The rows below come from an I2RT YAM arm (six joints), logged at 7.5 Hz.
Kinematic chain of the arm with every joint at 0, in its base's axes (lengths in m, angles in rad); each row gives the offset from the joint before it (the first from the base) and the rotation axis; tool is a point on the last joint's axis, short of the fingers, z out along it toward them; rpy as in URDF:
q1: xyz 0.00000 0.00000 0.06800 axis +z
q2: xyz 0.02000 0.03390 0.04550 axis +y
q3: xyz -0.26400 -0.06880 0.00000 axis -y
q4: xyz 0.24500 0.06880 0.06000 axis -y
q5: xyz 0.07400 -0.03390 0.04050 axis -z
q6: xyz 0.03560 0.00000 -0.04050 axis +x
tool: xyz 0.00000 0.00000 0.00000 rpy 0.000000 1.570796 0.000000
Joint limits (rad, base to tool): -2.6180..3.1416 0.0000..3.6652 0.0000..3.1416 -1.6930..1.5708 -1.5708..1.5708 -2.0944..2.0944
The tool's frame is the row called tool.
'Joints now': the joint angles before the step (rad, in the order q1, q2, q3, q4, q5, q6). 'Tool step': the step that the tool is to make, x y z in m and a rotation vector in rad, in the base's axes. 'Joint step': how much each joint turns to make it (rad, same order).
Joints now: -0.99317 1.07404 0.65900 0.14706 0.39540 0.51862
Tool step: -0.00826 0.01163 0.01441 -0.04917 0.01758 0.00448
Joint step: -0.00192 -0.08009 0.00037 -0.03125 0.00380 -0.04540
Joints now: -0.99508 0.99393 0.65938 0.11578 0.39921 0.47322
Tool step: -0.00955 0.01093 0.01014 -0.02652 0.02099 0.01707
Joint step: -0.01296 -0.07478 -0.00002 -0.04844 -0.02287 -0.04043
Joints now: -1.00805 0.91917 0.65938 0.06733 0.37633 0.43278
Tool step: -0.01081 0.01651 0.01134 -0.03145 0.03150 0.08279
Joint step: -0.01716 -0.10106 0.00002 -0.07019 -0.09078 -0.06370
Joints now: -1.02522 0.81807 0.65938 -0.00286 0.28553 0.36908
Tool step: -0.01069 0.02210 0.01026 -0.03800 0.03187 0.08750
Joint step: -0.00305 -0.11790 0.00074 -0.08775 -0.08278 -0.06143
